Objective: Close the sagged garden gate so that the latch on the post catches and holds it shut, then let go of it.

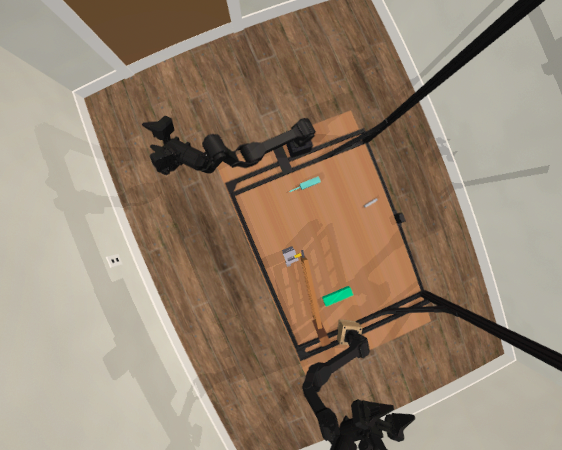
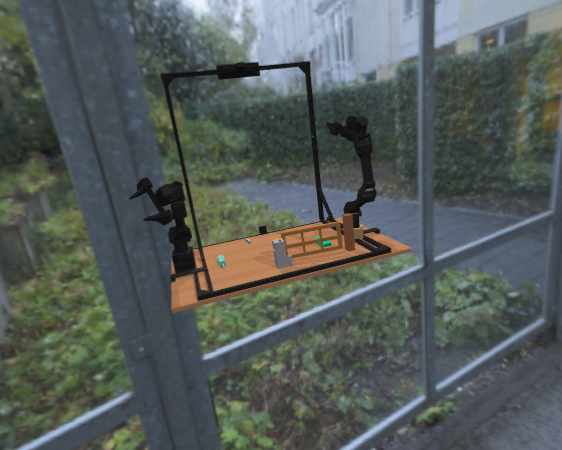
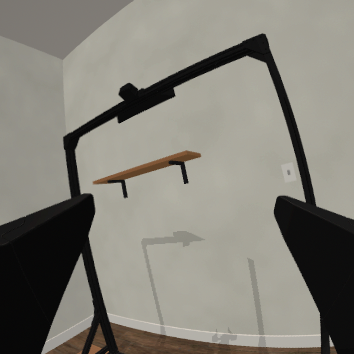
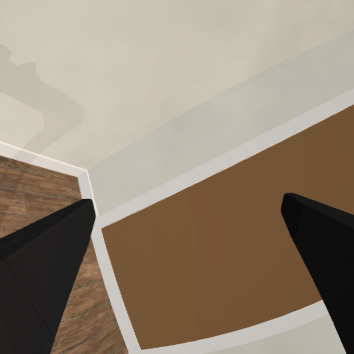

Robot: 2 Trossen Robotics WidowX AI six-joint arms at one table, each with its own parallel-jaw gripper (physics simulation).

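Seen in the pictures: left gripper, fingertip midpoint: (image 1: 404, 412) (image 2: 331, 124) (image 3: 186, 204); right gripper, fingertip midpoint: (image 1: 147, 135) (image 2: 136, 209) (image 4: 189, 205); left arm's base, link origin: (image 1: 351, 336) (image 2: 354, 226); right arm's base, link origin: (image 1: 299, 139) (image 2: 181, 251).
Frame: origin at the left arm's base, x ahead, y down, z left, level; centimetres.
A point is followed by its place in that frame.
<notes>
The brown lattice gate (image 1: 310, 290) {y -8.5, x 22.9, z 25.7 cm} (image 2: 340, 236) {y -1.2, x 6.2, z 19.7 cm} stands upright between the reddish-brown hinge post (image 1: 322, 336) {y -11.2, x 3.6, z 17.5 cm} (image 2: 348, 232) {y -2.9, x 1.9, z 18.6 cm} and the grey latch post (image 1: 289, 256) {y -6.2, x 36.2, z 37.0 cm} (image 2: 280, 254) {y 0.4, x 35.0, z 38.9 cm}. Its free end is close beside the latch post, at the yellow latch piece (image 1: 298, 255) {y -5.8, x 37.2, z 33.1 cm} (image 2: 278, 240) {y -5.4, x 36.5, z 34.1 cm}; whether the latch has caught is too small to tell. My left gripper (image 1: 403, 410) {y -58.9, x 7.6, z 5.9 cm} (image 2: 330, 127) {y -58.9, x 7.6, z 5.9 cm} (image 3: 186, 204) {y -58.9, x 7.6, z 5.9 cm} is open and empty, high up and well away from the gate. My right gripper (image 1: 148, 136) {y -39.8, x 71.8, z 89.5 cm} (image 2: 138, 208) {y -39.8, x 71.8, z 89.5 cm} (image 4: 189, 205) {y -39.8, x 71.8, z 89.5 cm} is open and empty, beyond the table's edge, far from the gate.
A green block (image 1: 338, 296) {y 4.3, x 18.1, z 8.6 cm} (image 2: 326, 243) {y 4.3, x 14.7, z 14.9 cm} lies beside the gate, and a tan block (image 1: 348, 332) {y -0.7, x 2.1, z 2.0 cm} (image 2: 358, 231) {y 1.5, x -2.6, z 5.0 cm} is near the left arm's base. A teal screwdriver-like tool (image 1: 310, 183) {y 4.9, x 71.7, z 31.2 cm} (image 2: 221, 260) {y 4.8, x 70.3, z 34.4 cm} and a small grey piece (image 1: 370, 202) {y 6.1, x 67.3, z -0.8 cm} (image 2: 248, 241) {y 6.5, x 66.4, z 0.7 cm} lie farther off. A black frame rises over the table.
</notes>
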